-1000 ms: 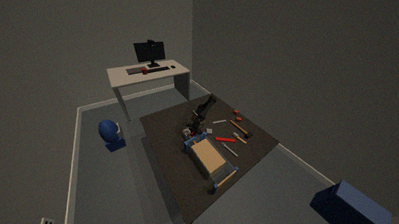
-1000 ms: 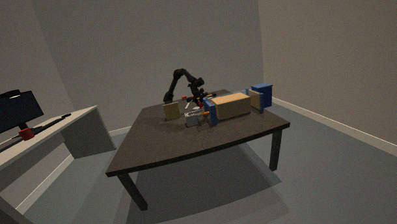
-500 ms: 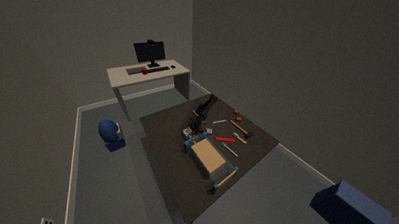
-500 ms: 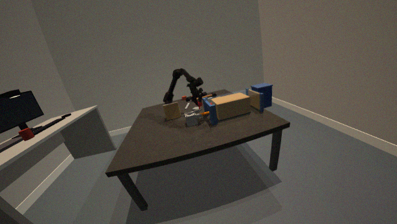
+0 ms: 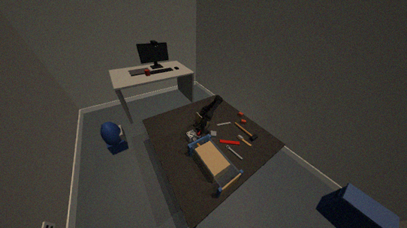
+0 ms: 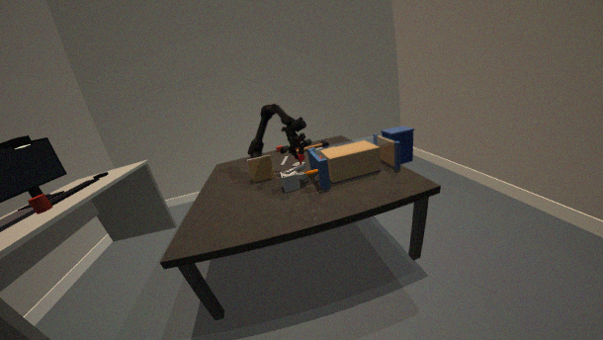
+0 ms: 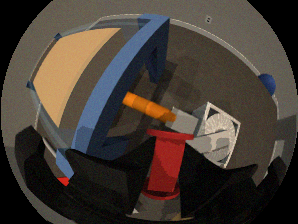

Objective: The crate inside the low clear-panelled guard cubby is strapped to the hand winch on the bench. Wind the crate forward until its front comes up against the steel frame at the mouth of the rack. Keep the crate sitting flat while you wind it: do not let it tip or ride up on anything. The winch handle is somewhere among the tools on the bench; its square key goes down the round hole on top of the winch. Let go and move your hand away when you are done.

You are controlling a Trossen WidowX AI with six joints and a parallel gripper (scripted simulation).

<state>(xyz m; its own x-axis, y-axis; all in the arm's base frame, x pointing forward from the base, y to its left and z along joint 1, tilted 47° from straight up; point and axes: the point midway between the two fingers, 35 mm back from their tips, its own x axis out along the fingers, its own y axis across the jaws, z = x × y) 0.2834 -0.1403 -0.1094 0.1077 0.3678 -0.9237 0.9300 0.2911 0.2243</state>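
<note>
The winch handle is 4 cm behind my gripper tip, 3 cm below it and 1 cm to the right of it. From my gripper tip the other things lie so: red knob: 2 cm to the left, 1 cm behind; then grey hand winch: 10 cm below, 10 cm behind, 5 cm to the right; then blue frame: 7 cm ahead, 3 cm to the right, 3 cm below.
</note>
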